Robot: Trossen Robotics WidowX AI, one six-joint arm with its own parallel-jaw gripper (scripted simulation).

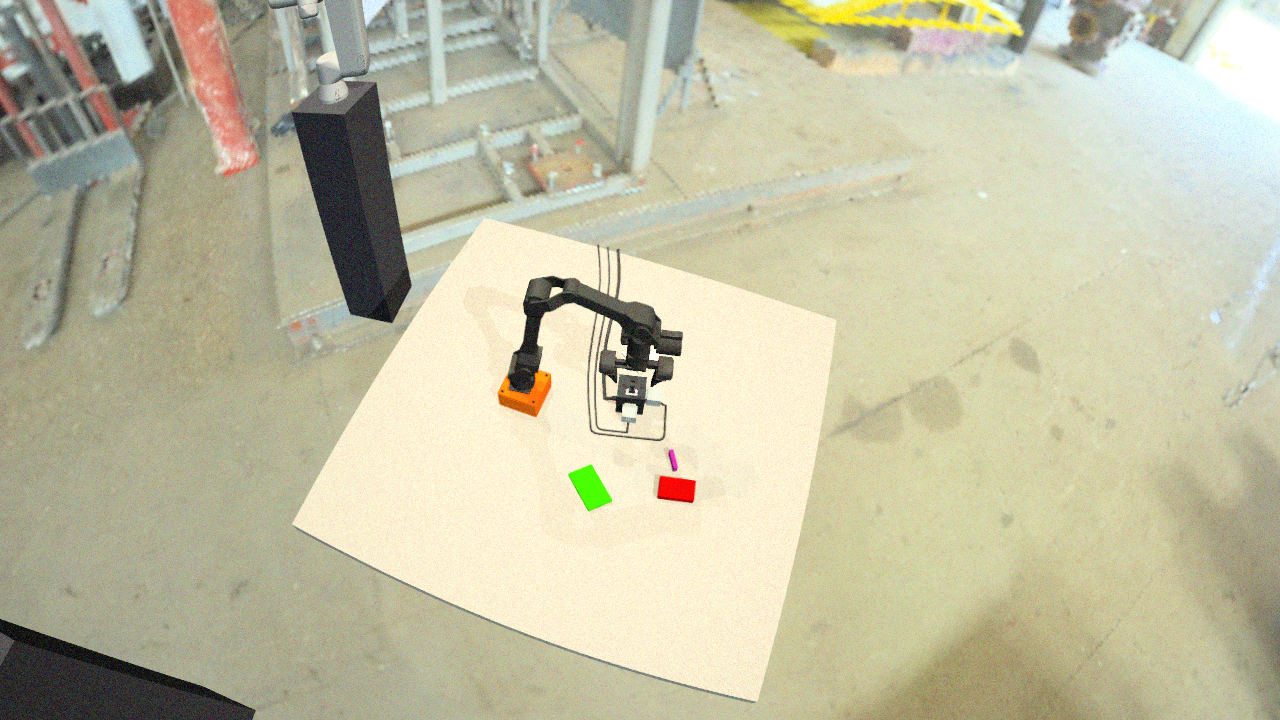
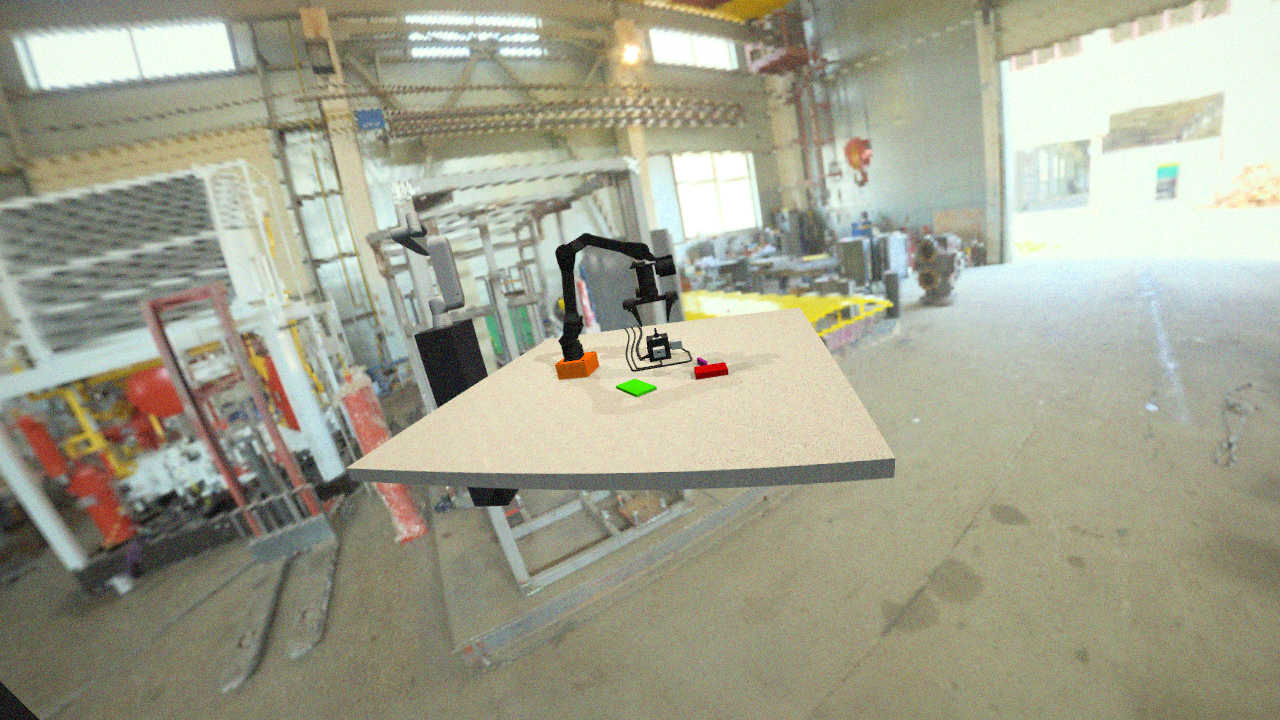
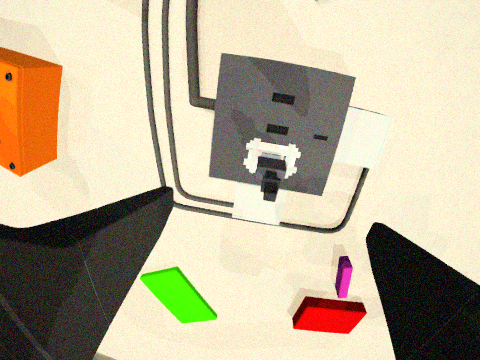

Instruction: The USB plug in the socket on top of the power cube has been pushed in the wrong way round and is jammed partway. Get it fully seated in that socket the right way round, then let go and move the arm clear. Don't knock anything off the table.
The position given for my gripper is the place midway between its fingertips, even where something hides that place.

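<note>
Image 1 shows my gripper (image 1: pixel 633 384), which is open and holds nothing, along with a red block (image 1: pixel 670 488) and a green flat tile (image 1: pixel 589 486). In image 2 I see my gripper (image 2: pixel 654 324). Image 3 shows a USB plug (image 3: pixel 270 167) and my gripper (image 3: pixel 274 215), and there I also see the block (image 3: pixel 315 314) and the tile (image 3: pixel 170 286).
</note>
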